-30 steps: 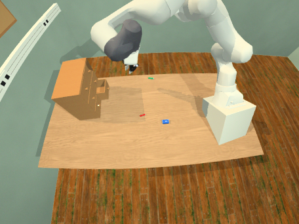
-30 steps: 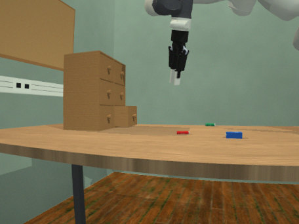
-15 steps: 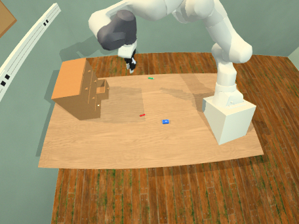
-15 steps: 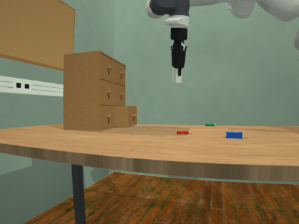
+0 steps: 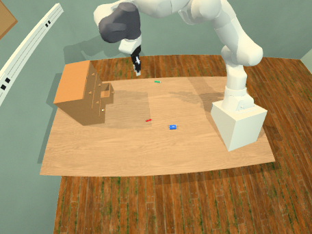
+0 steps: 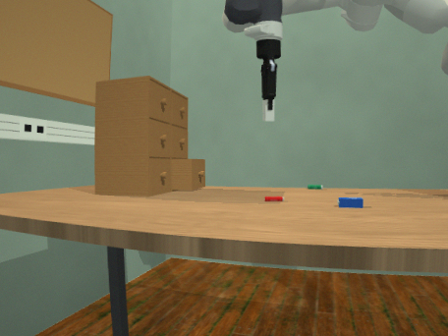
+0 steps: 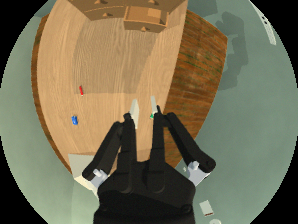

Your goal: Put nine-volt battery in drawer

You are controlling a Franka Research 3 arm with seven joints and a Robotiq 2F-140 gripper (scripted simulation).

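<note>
Now: hand 21 cm past the nine-volt battery, 32 cm to the right of it and 24 cm above it. Round my hand: red cylinder: 5 cm behind, 25 cm to the left, 25 cm below; then green cylinder: 14 cm behind, 10 cm to the right, 25 cm below.
</note>
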